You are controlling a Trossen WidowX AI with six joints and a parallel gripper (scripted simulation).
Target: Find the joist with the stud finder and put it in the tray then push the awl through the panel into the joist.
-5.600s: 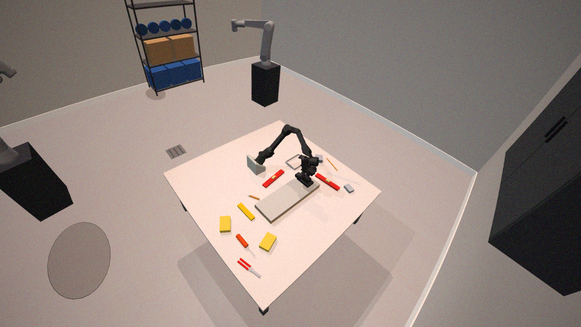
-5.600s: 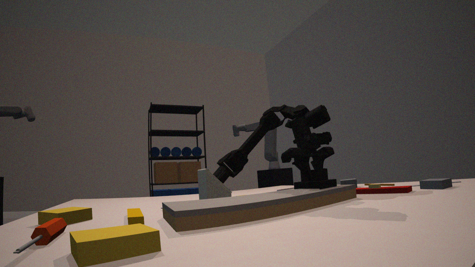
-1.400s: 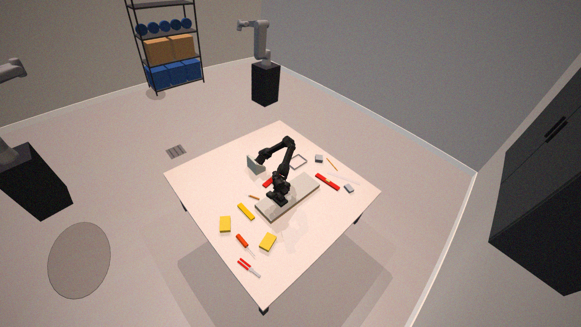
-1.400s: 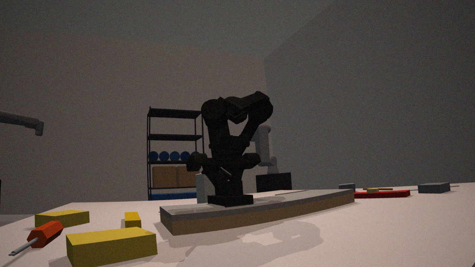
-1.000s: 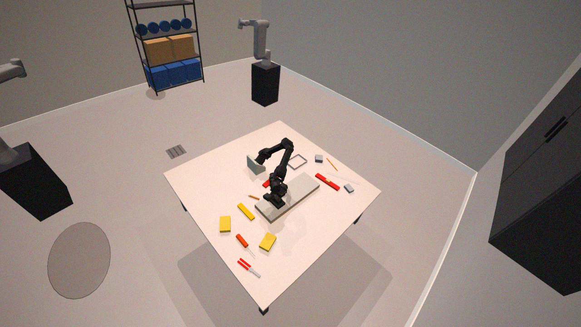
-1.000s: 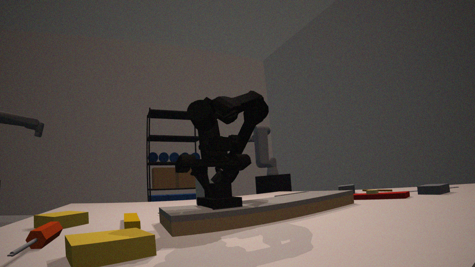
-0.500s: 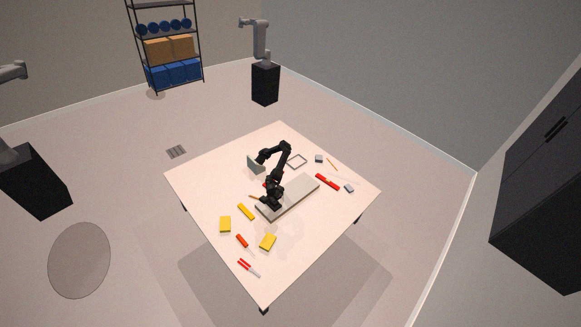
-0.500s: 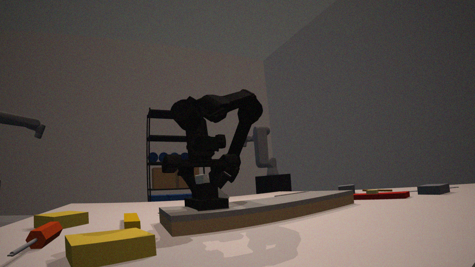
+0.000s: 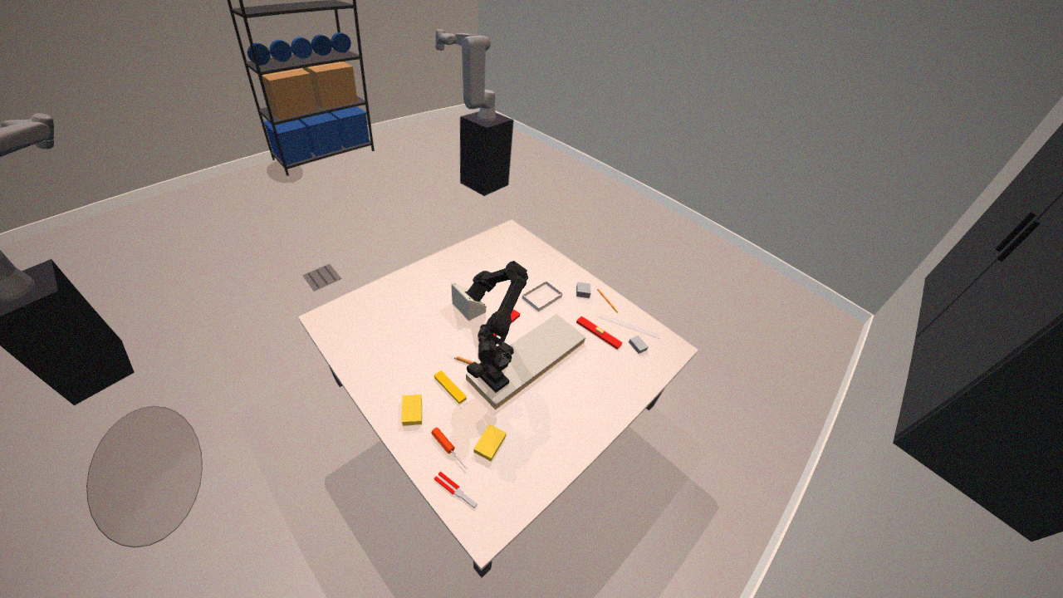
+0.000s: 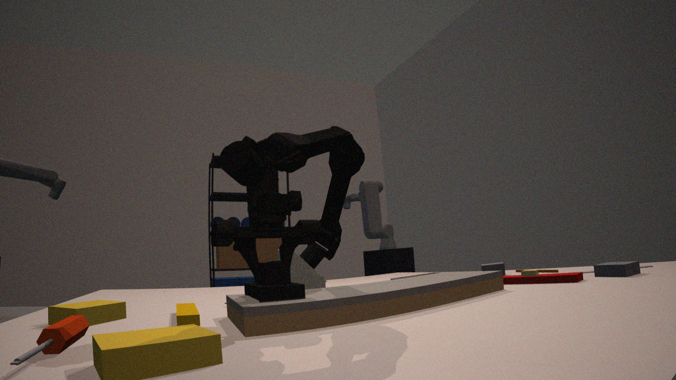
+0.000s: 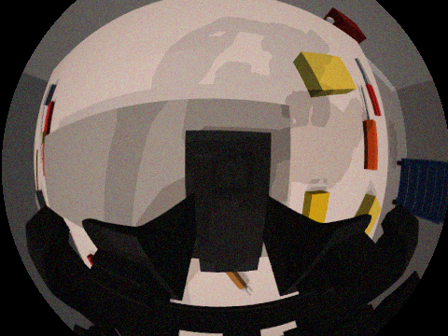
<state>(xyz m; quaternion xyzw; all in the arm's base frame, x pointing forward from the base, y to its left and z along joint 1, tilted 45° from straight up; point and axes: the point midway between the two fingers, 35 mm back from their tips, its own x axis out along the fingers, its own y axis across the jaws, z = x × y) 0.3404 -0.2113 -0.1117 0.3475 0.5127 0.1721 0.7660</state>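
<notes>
Right now my gripper tip is 530 mm to the right of the grey tray, 180 mm past it and 50 mm above it. Also, from my gripper tip: stud finder 20 mm above, 10 mm ahead; awl 190 mm behind, 60 mm below, 10 mm to the right; pencil 750 mm to the left, 60 mm below, 60 mm ahead.
</notes>
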